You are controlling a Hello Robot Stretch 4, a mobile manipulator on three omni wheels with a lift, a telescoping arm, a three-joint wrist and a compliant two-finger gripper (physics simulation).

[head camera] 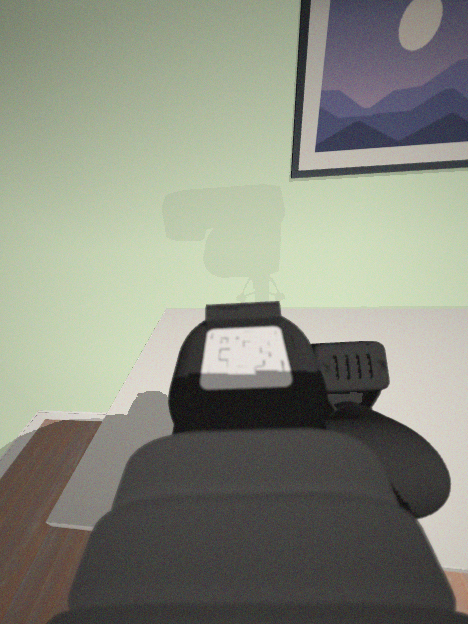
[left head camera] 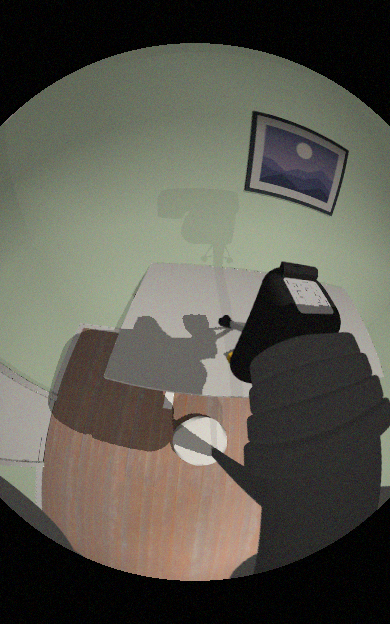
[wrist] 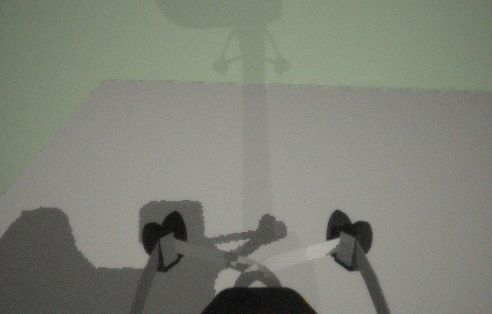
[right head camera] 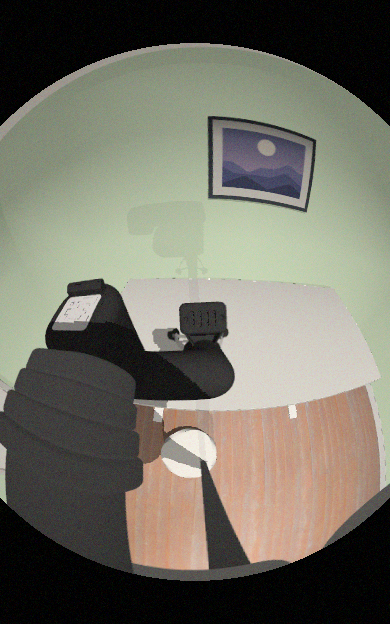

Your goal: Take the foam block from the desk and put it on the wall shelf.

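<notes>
The foam block is mostly hidden. A small yellow piece of the block (left head camera: 230, 356) shows beside the black wrist in the left head view, and a thin yellow sliver of the block (wrist: 306, 300) shows at the edge of the dark gripper body in the wrist view. My gripper (wrist: 256, 229) (right head camera: 198, 334) is open above the white desk (head camera: 428, 428) (left head camera: 165, 295) (right head camera: 300, 340) (wrist: 400, 165). Its two dark fingertips stand wide apart, with desk surface seen between them. The block is low and behind the fingertips, not between them. The wall shelf does not show in these views.
A framed mountain picture (head camera: 382, 100) (left head camera: 299, 165) (right head camera: 262, 165) hangs on the green wall behind the desk. A round white object (left head camera: 212, 440) (right head camera: 190, 470) is below the desk's front edge, over the wooden floor (left head camera: 125, 500) (right head camera: 310, 465). My arm hides much of the desk.
</notes>
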